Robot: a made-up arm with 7 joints.
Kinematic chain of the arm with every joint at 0, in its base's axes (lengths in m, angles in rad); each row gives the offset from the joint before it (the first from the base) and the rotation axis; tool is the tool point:
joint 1: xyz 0 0 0.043 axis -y
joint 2: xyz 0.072 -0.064 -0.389 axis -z
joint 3: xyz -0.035 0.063 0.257 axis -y
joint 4: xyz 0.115 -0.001 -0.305 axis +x
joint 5: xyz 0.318 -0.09 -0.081 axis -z
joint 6: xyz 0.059 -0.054 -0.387 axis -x
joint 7: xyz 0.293 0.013 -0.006 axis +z
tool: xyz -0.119 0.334 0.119
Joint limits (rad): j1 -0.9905..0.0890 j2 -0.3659..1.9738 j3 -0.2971..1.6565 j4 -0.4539..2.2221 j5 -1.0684..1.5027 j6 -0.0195..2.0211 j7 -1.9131..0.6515
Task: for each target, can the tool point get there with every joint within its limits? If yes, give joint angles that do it. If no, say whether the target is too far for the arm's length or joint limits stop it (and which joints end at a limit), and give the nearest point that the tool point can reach.
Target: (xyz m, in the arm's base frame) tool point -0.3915 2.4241 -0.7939
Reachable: no: too far | nearest point -0.2072 1.1552 -0.6342 | short by 1.292 m
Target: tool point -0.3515 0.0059 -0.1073
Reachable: no: joint limits stop it (at a limit: joint 1, joint 2, joint 3, joint 4, joint 5) | nearest point -0.3279 0.0654 0.1504 | short by 0.266 m
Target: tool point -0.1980 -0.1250 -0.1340
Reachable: no: joint limits stop it (at a limit: joint 1, joint 2, joint 3, joint 4, joint 5, joint 6) | nearest point -0.0321 -0.3863 -0.1776 | short by 0.313 m
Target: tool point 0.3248 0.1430 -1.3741
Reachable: yes | joints -0.4960 0.2563 0.0300 1.5324 1.1570 0.2131 -1.5175
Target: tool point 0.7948 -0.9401 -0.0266
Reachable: yes | joints -0.3736 1.1353 1.0029 0.3499 0.4926 0.3528 -0.3597
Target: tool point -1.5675 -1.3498 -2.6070
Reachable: no: too far | nearest point -0.7730 -0.6511 -1.2638 | short by 1.710 m
